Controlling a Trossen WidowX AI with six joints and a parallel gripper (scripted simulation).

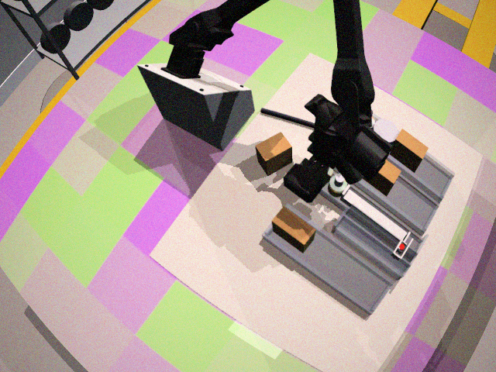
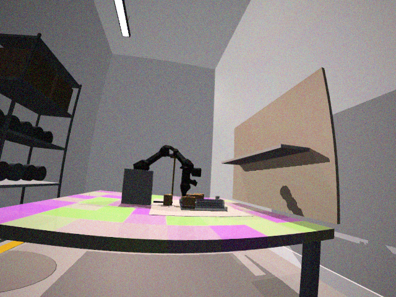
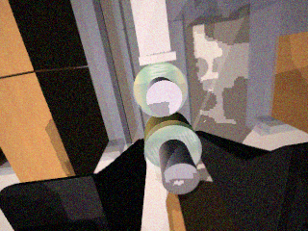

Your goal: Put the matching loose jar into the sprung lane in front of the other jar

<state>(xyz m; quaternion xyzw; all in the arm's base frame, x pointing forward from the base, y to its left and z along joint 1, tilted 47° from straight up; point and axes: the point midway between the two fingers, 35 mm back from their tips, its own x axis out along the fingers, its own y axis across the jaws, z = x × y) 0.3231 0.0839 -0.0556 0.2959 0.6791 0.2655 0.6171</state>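
Now: gripper tip 140 mm past the dark rod, 90 mm to the right of it and 40 mm above it. Round my gripper tip: red marker (220 mm ahead, 50 mm to the right, 20 mm above).
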